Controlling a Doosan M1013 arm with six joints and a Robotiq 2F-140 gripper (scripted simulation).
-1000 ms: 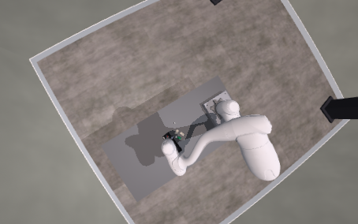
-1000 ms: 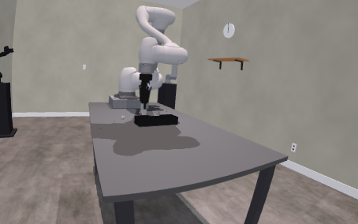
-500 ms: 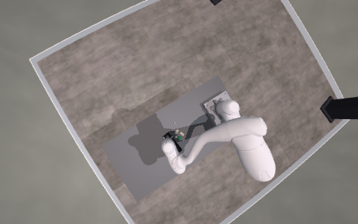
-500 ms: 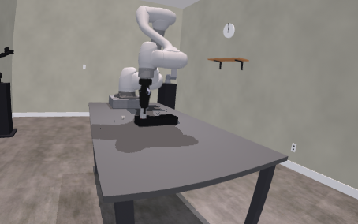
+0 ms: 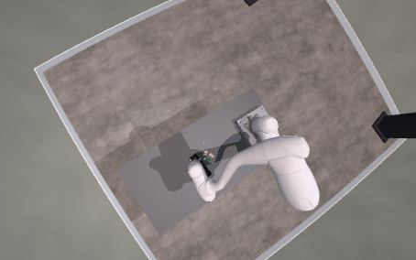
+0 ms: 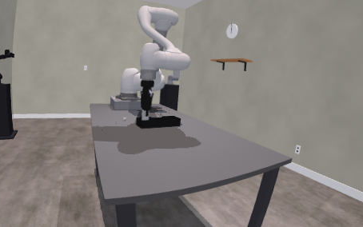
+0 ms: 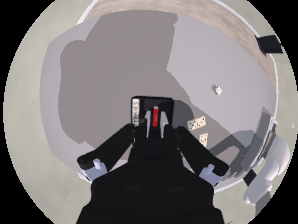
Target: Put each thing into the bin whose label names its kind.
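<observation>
My gripper is now 8 cm to the right of the green piece, 8 cm past it and 5 cm above it. The rest, counted from my hand: black bin block (8 cm to the left, 4 cm below, 1 cm ahead).
</observation>
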